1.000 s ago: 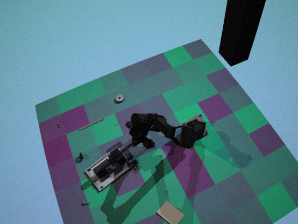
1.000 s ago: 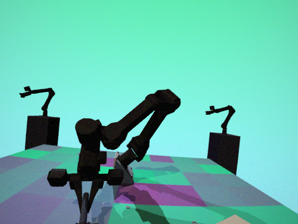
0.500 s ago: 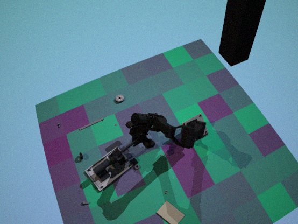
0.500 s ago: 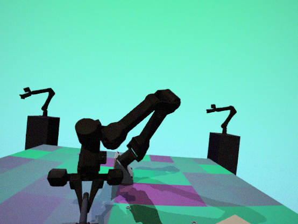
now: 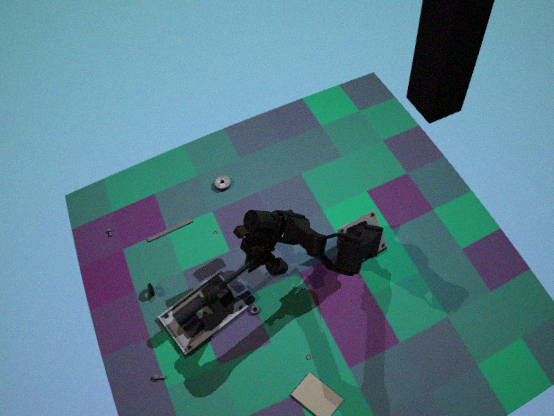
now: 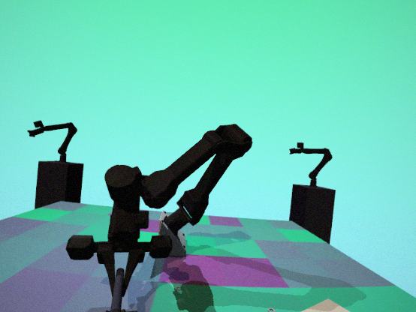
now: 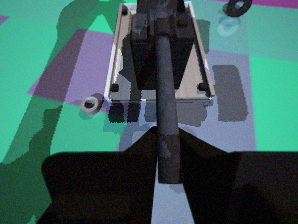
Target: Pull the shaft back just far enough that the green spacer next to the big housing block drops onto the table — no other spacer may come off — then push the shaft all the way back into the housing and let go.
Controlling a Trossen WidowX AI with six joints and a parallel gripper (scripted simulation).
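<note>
My gripper tip is 5 cm short of the shaft, 1 cm to the right of it and 3 cm below it. Round my gripper tip: thin grey rod (17 cm ahead, 27 cm to the right, 5 cm below); grey washer (5 cm behind, 36 cm to the right, 5 cm below); green spacer (14 cm ahead, 4 cm to the left, 2 cm below).
</note>
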